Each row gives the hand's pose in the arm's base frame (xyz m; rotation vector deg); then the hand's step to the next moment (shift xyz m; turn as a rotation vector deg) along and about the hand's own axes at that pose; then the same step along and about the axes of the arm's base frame.
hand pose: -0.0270 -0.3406 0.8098 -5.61 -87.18 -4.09
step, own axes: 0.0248 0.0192 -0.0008 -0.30 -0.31 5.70
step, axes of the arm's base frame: 0.0041 0.0194 0.0244 -5.71 0.31 -0.03
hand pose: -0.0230 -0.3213 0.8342 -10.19 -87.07 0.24
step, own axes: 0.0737 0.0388 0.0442 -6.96 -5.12 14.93
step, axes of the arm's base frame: -0.0357 0.0517 0.0703 -15.75 -4.15 -5.69
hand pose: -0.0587 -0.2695 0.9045 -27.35 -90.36 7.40
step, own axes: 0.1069 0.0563 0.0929 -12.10 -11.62 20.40
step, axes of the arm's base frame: -0.0773 0.1103 0.0713 -22.56 -10.82 -8.47
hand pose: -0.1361 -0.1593 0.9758 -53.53 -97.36 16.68
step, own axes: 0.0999 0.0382 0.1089 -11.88 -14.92 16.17
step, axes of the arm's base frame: -0.0881 0.1244 0.0086 -20.20 -13.94 -4.79
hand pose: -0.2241 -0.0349 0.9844 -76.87 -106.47 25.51
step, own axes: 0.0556 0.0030 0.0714 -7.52 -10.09 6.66
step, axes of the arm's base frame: -0.0598 0.0631 -0.0254 -10.48 -9.63 -0.35
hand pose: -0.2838 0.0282 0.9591 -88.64 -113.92 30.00
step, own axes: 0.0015 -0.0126 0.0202 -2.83 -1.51 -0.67
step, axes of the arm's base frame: -0.0226 -0.0011 -0.0075 -0.20 -3.14 0.90
